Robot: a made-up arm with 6 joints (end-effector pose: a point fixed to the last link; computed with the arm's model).
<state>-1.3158 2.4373 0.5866 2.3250 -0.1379 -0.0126</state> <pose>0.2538 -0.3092 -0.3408 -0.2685 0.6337 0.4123 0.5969</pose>
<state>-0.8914 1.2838 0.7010 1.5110 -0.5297 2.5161</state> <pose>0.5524 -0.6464 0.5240 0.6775 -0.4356 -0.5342 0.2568</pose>
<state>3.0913 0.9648 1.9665 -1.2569 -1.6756 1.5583</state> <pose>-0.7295 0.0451 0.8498 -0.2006 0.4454 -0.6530 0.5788</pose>
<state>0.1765 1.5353 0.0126 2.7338 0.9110 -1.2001</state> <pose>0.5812 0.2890 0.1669 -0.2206 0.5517 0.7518 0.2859</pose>
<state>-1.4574 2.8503 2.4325 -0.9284 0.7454 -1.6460</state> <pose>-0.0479 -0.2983 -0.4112 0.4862 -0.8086 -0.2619 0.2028</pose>
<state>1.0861 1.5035 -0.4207 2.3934 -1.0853 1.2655</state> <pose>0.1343 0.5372 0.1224 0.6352 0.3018 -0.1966 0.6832</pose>
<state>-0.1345 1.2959 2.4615 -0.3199 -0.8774 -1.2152</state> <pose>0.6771 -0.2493 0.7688 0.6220 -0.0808 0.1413 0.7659</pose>
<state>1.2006 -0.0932 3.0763 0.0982 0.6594 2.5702</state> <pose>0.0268 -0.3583 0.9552 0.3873 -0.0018 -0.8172 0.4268</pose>
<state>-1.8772 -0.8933 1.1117 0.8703 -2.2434 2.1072</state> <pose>0.1360 0.6689 0.9588 -0.1032 0.7587 -0.5639 0.3094</pose>
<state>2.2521 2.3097 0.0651 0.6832 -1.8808 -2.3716</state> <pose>-0.0820 0.2949 -0.2967 -0.5629 -0.3257 -0.1966 0.7338</pose>
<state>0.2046 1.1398 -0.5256 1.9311 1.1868 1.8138</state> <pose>0.6035 0.1918 0.3608 -0.4488 -0.6068 0.6297 0.1839</pose>
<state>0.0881 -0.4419 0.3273 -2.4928 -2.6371 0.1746</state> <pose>-0.0151 0.1640 1.0511 -0.1486 0.1670 0.9652 0.1355</pose>
